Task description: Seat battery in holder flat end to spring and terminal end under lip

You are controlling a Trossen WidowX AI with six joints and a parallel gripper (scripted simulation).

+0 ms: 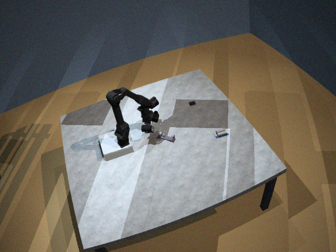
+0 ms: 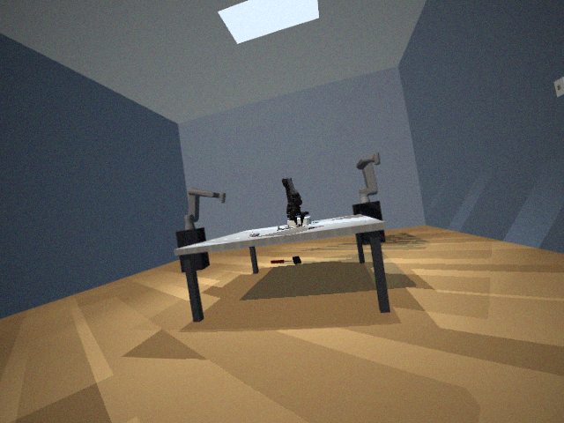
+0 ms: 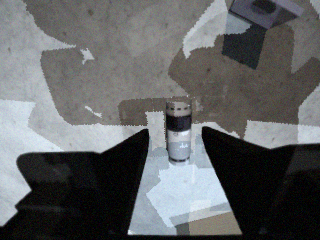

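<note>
Right now my gripper tip is right at the battery. Also, from my gripper tip: dark block (40 cm ahead, 6 cm to the left, 1 cm below).
</note>
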